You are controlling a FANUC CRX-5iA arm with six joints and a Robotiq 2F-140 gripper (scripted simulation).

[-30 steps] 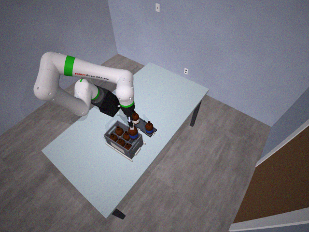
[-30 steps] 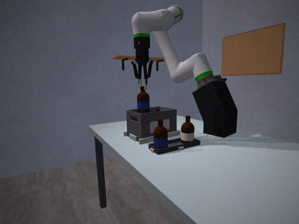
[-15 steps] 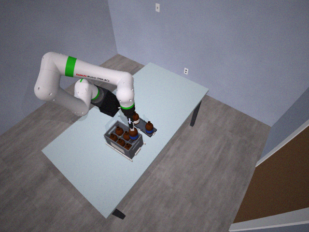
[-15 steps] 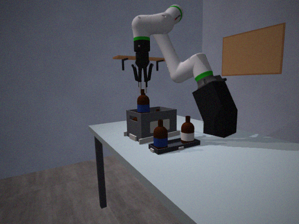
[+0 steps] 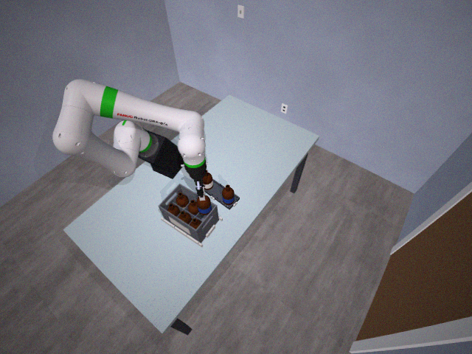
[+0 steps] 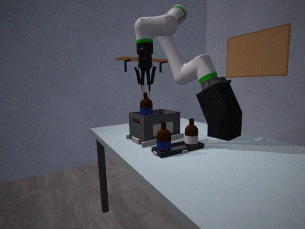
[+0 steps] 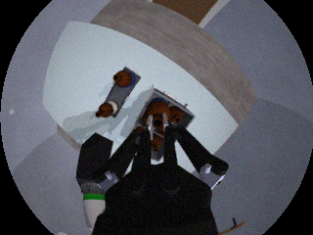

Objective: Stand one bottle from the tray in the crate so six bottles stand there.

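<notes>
The grey crate lies 230 mm below my hand, 80 mm behind it and 60 mm to the right of it. The rest, counted from my hand: dark tray (300 mm below, 190 mm to the left, 110 mm behind).
</notes>
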